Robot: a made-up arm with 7 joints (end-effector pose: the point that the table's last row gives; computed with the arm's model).
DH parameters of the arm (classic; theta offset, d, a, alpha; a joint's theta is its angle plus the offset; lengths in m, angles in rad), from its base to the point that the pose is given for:
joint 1: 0 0.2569 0 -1.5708
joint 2: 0 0 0 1.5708
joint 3: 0 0.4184 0.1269 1.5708
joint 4: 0 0 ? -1.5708
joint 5: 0 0.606 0 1.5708
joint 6: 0 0 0.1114 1.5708
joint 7: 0 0 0 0
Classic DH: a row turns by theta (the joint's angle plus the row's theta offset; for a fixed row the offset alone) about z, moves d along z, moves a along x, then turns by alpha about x.
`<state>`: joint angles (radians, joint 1 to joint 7).
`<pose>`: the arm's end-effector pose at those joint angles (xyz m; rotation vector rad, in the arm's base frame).
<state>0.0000 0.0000 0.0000 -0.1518 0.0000 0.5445 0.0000</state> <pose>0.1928 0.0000 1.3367 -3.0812 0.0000 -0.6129</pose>
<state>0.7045 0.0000 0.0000 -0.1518 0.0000 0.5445 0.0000</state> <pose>0.1469 0.1248 1.3367 -2.7743 -1.0198 -0.5518</pose>
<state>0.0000 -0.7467 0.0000 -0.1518 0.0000 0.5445 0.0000</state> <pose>-0.5919 0.0000 1.1803 -2.6454 0.0000 -1.6945</pose>
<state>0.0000 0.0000 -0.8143 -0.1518 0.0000 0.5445 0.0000</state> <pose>0.1323 -0.1402 1.3367 2.6981 -1.1636 0.5367</pose>
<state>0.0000 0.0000 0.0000 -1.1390 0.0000 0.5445 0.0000</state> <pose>0.7151 0.0000 0.9848 -3.0038 0.0000 0.9201</pose>
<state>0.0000 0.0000 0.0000 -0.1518 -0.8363 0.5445 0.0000</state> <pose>0.1617 -0.0707 1.3414 2.5916 -1.1037 0.5155</pose>
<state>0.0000 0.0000 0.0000 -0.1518 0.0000 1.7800 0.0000</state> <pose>0.0834 0.0000 1.4052 -2.1568 0.0000 -2.2843</pose>
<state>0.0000 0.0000 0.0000 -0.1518 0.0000 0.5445 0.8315</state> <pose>0.1928 0.0000 1.3367 -2.6856 1.1856 -0.5342</pose>
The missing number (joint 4, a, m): -0.1302
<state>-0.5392 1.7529 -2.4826 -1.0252 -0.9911 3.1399 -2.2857</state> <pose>0.6053 -0.8375 0.4629 0.7282 -1.0377 2.3410</pose>
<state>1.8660 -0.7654 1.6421 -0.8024 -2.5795 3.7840 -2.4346</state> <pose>-0.2667 -0.7453 0.8009 0.2750 -1.7507 0.8355</pose>
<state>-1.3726 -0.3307 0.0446 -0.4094 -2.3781 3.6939 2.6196</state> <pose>0.0695 0.0520 1.2435 0.7393 -0.0685 1.9872</pose>
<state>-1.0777 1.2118 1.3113 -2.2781 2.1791 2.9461 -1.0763</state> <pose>0.6010 0.1561 0.0419 -1.3464 1.2387 0.2909</pose>
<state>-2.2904 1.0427 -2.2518 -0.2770 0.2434 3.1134 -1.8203</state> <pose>-0.6133 -0.6497 0.8488 1.1464 0.6584 -2.8170</pose>
